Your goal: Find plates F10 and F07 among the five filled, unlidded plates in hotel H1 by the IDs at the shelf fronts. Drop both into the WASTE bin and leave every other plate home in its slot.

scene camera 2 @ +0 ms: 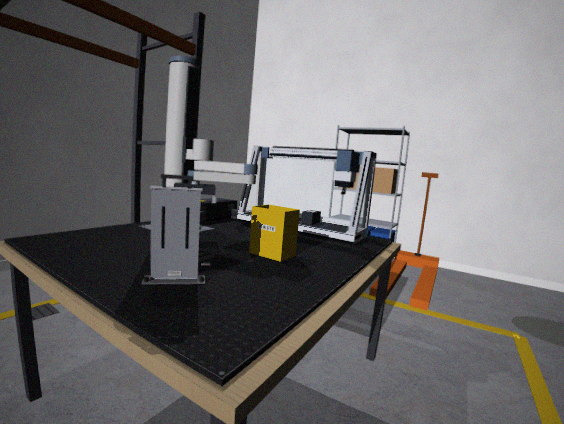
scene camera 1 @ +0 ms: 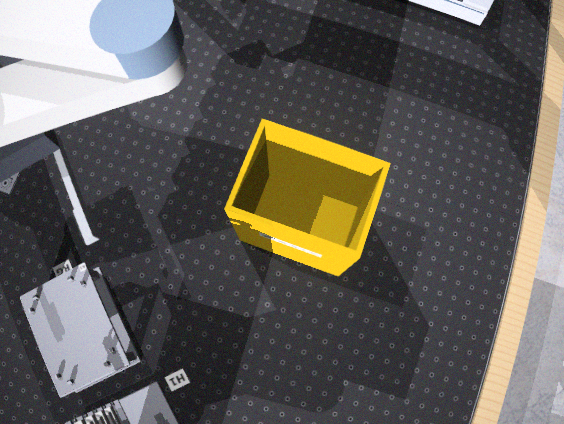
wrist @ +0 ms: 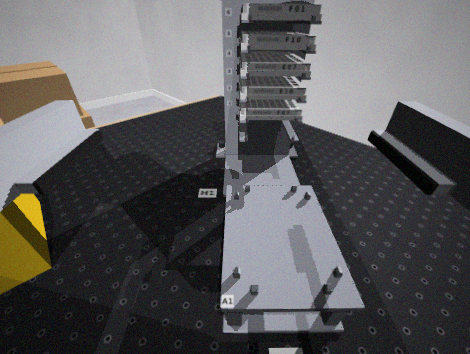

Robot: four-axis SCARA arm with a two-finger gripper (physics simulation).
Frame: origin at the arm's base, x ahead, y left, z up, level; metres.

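Seen in the pictures: gripper, fingertip midpoint: (scene camera 1: pixel 33 271) (wrist: pixel 235 119).
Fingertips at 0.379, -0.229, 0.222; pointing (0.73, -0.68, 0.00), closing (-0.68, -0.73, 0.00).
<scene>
Pixels of each thing's middle, then the offset from my fingertips to it, as dx, dy, dz.
- Hotel H1, body centre: (wrist: pixel 264 85) (scene camera 2: pixel 176 225) +0.171, -0.227, -0.049
- plate marked F01, body centre: (wrist: pixel 273 13) +0.143, -0.199, +0.049
- plate F10, body centre: (wrist: pixel 271 39) +0.143, -0.199, +0.021
- like E07, body centre: (wrist: pixel 269 61) +0.143, -0.199, -0.007
- like E10, body centre: (wrist: pixel 267 82) +0.143, -0.199, -0.035
- lowest plate, body centre: (wrist: pixel 266 100) +0.143, -0.199, -0.063
- yellow WASTE bin, body centre: (scene camera 1: pixel 305 207) (scene camera 2: pixel 274 231) +0.268, +0.203, -0.110
- A1, body centre: (wrist: pixel 275 243) (scene camera 1: pixel 78 329) +0.005, -0.071, -0.175
- small H1 tag, body centre: (scene camera 1: pixel 177 379) (wrist: pixel 207 193) +0.168, -0.089, -0.209
Hotel H1 (scene camera 2: pixel 175 230) (wrist: pixel 231 125) stands upright with five plates stacked in the wrist view. Top to bottom, a plate marked F01 (wrist: pixel 282 12), plate F10 (wrist: pixel 275 43), then one that reads like E07 (wrist: pixel 277 68) and one like E10 (wrist: pixel 272 93), both blurred. The lowest plate (wrist: pixel 272 114) seems to read F07. A bare shelf shows below it. The yellow WASTE bin (scene camera 1: pixel 320 148) (scene camera 2: pixel 286 235) (wrist: pixel 20 245) stands on the table; no plate shows inside. My gripper (wrist: pixel 235 119) is open and empty, with its fingers wide apart, short of the hotel.
A grey pegged stand A1 (scene camera 1: pixel 65 330) (wrist: pixel 280 240) lies between my gripper and the hotel. A small H1 tag (scene camera 1: pixel 177 380) (wrist: pixel 207 193) lies beside the hotel. A gantry machine (scene camera 2: pixel 310 151) stands behind the bin. A cardboard box (wrist: pixel 35 82) shows beyond the table edge.
</scene>
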